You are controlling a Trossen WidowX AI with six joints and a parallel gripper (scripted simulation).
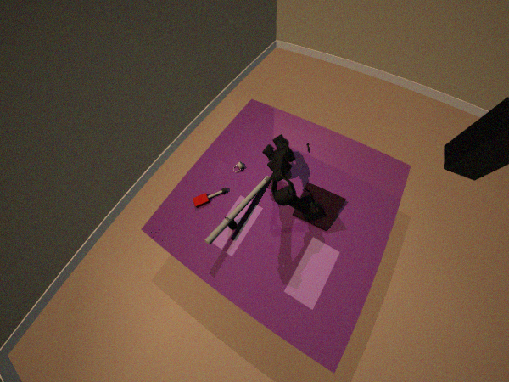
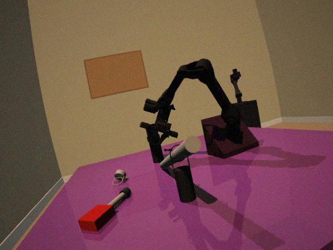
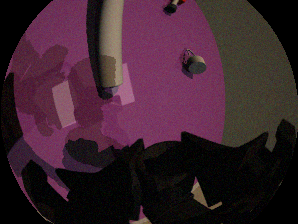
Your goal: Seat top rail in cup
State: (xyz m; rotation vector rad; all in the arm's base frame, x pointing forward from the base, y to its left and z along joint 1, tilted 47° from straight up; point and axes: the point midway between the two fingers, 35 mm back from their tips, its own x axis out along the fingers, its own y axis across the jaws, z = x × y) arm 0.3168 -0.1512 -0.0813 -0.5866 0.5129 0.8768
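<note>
Right now the dark rail-end cup is 2 cm behind my gripper tip, 2 cm to the right of it and 3 cm above it. Round my gripper tip: small dark peg: 16 cm behind, 28 cm to the right, 9 cm below; wire ring: 21 cm ahead, 8 cm to the left, 9 cm below; red-headed tool: 26 cm ahead, 31 cm to the left, 9 cm below.
</note>
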